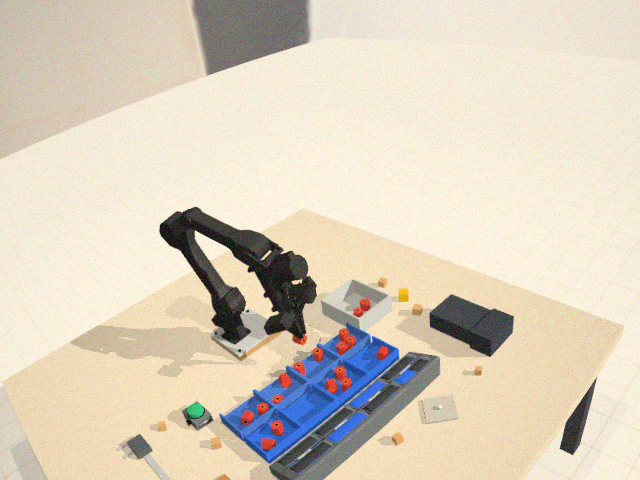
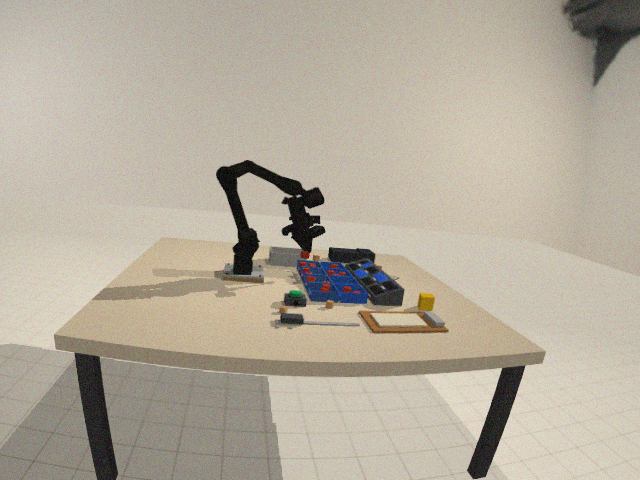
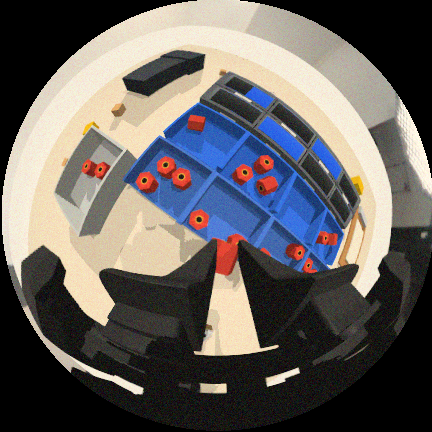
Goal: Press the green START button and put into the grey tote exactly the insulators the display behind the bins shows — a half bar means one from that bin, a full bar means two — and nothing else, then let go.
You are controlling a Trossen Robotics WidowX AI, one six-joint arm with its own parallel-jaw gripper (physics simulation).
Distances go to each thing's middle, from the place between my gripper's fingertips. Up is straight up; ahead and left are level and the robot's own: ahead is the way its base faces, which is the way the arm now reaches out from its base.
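The grey tote [image 1: 339, 305] sits 240 mm to the left of my hand, 70 mm below it and 30 mm behind. Still measuring from my hand, I find the dark box [image 1: 485, 330] 320 mm to the left, 280 mm ahead and 70 mm below, while the grey plate [image 1: 448, 412] is 100 mm below my hand, 360 mm ahead of it and 50 mm to the left of it. As for the display [image 1: 340, 452], it is 80 mm to the right of my hand, 70 mm below it and 230 mm ahead of it.
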